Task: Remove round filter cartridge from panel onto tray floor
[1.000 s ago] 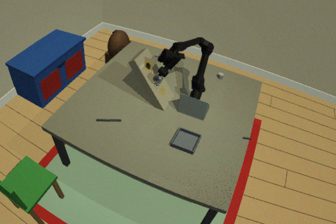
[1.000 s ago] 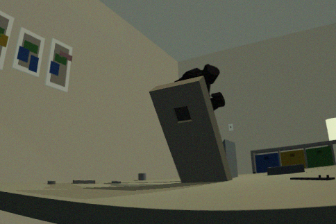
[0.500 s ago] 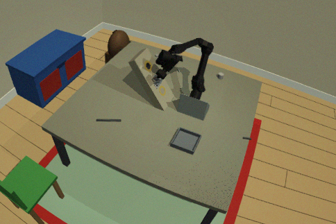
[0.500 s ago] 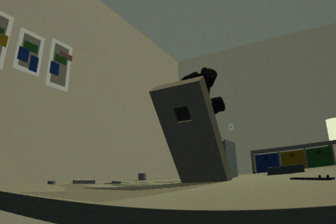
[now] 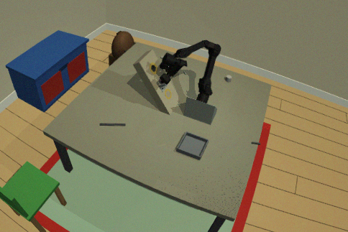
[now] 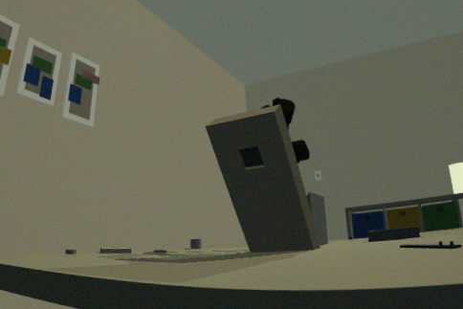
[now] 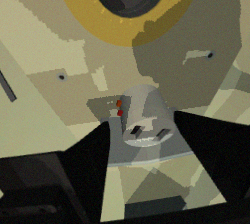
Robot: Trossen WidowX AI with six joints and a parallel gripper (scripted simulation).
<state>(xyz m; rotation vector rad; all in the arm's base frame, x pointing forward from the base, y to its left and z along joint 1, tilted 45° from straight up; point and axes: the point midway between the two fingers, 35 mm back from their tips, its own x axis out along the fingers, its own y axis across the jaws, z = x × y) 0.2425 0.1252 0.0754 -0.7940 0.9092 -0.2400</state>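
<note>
Right now my gripper tip is right at the white round filter cartridge. From my gripper tip the other things lie so: small dark piece 720 mm behind, 20 mm to the right, 190 mm below; then tan service panel 40 mm ahead, 10 mm to the left, 20 mm below; then grey tray 370 mm behind, 230 mm to the left, 190 mm below.
</note>
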